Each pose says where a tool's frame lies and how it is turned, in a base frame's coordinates. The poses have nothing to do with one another.
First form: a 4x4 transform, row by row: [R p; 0 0 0 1], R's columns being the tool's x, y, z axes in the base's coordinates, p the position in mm. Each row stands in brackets.
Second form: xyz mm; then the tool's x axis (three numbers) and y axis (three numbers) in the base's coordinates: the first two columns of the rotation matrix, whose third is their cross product. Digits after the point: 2 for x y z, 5 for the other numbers. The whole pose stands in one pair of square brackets.
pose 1, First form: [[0.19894, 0.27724, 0.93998, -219.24], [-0.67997, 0.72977, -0.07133, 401.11], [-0.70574, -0.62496, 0.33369, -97.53], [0, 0, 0, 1]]
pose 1, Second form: [-219.24, 401.11, -97.53, 0.19894, -0.67997, -0.70574, 0.27724, 0.72977, -0.62496]
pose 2, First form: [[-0.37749, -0.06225, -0.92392, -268.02], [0.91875, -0.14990, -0.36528, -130.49], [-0.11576, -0.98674, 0.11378, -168.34], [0, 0, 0, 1]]
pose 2, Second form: [-268.02, -130.49, -168.34, -0.37749, 0.91875, -0.11576, -0.06225, -0.14990, -0.98674]
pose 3, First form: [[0.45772, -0.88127, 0.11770, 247.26], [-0.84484, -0.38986, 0.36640, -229.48], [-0.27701, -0.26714, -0.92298, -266.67], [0, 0, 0, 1]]
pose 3, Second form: [247.26, -229.48, -266.67, 0.45772, -0.84484, -0.27701, -0.88127, -0.38986, -0.26714]
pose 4, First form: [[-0.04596, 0.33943, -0.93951, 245.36], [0.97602, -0.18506, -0.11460, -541.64], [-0.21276, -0.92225, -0.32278, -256.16], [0, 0, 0, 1]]
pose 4, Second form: [245.36, -541.64, -256.16, -0.04596, 0.97602, -0.21276, 0.33943, -0.18506, -0.92225]
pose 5, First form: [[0.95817, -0.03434, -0.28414, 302.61], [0.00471, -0.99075, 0.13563, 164.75], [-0.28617, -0.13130, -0.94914, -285.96], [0, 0, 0, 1]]
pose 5, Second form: [302.61, 164.75, -285.96, 0.95817, 0.00471, -0.28617, -0.03434, -0.99075, -0.13130]
